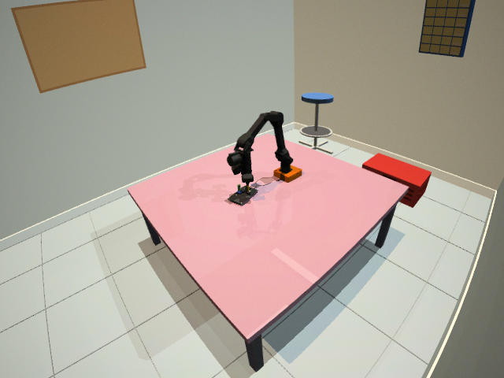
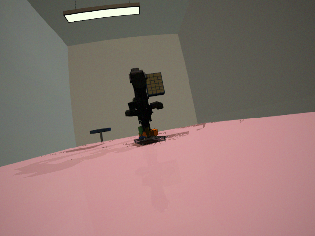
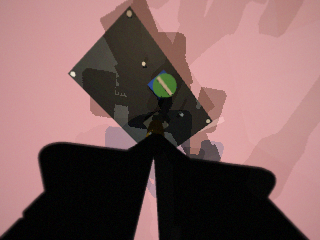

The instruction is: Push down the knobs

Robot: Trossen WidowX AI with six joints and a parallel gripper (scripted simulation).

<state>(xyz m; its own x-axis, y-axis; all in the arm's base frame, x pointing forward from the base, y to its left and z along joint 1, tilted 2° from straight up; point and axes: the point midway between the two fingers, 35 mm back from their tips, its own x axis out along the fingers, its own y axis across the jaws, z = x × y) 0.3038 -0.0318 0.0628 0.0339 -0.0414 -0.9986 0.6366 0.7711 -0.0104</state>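
The green knob lies 40 mm ahead of my gripper tip and 30 mm to the right of it. The rest, counted from my gripper tip: yellow-brown knob (10 mm below).
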